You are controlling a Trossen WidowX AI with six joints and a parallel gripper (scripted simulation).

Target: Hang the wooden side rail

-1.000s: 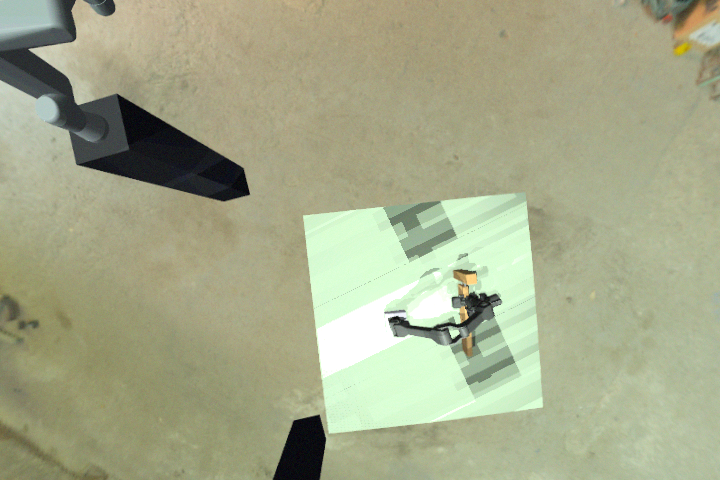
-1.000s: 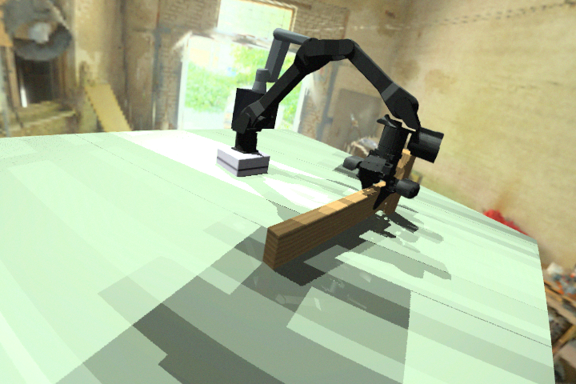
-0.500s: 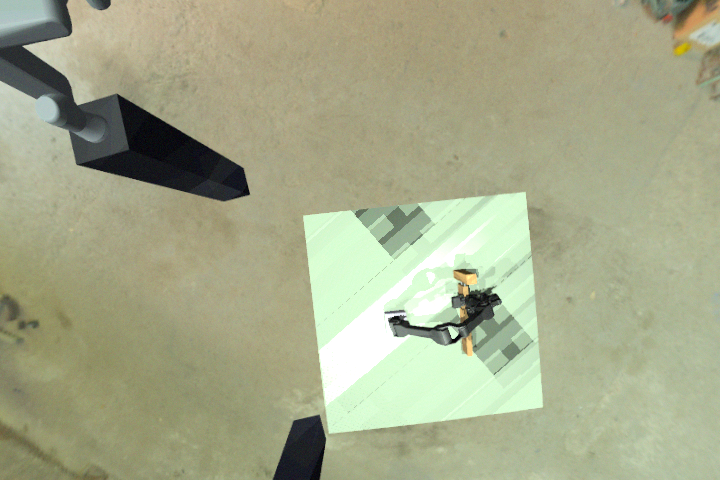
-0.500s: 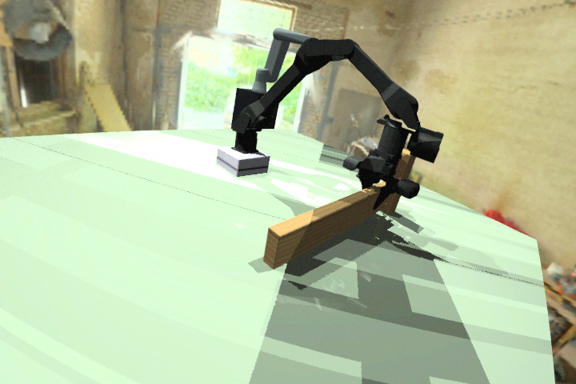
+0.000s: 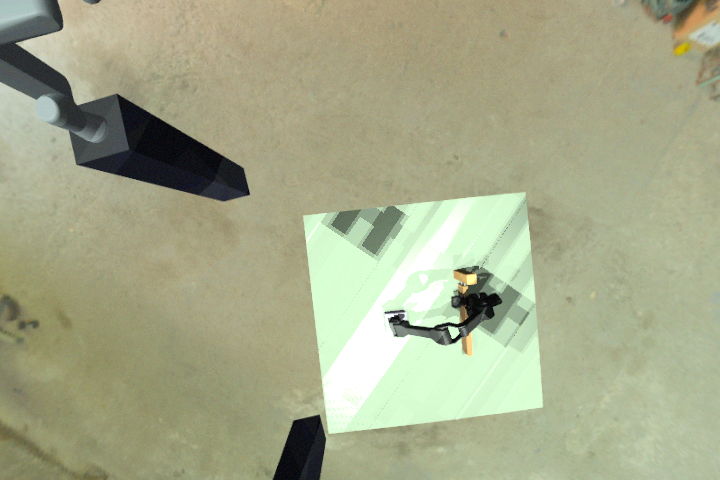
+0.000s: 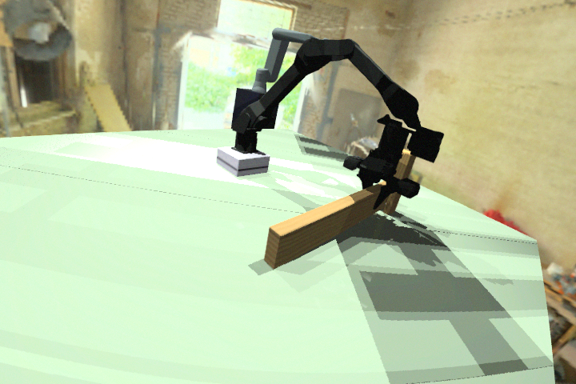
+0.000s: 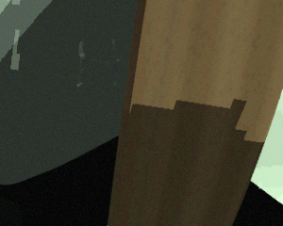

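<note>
My gripper tip is now 12 cm to the right of the headboard post, 4 cm below it and 2 cm short of it.
</note>
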